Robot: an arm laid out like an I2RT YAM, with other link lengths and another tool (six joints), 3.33 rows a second.
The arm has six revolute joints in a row. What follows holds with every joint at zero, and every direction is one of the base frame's. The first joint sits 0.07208 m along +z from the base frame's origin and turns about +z. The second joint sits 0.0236 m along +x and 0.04 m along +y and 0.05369 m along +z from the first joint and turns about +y. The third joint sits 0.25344 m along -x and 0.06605 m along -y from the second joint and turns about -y. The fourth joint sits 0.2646 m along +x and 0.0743 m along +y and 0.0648 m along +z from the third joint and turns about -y. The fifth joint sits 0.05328 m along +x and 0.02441 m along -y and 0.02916 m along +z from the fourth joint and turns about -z. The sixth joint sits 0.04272 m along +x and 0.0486 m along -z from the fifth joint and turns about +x. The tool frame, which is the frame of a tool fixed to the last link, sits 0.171 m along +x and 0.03 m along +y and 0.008 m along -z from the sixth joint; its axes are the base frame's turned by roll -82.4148, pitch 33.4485 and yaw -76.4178 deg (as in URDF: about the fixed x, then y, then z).
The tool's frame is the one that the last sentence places.
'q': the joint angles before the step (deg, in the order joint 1, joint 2, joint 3, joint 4, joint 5, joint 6). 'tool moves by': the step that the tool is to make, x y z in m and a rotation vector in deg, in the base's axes. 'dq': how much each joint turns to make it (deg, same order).
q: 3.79 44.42 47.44 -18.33 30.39 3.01
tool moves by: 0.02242 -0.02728 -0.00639 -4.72 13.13 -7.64
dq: 0.00 16.59 15.21 -11.55 8.50 -0.89
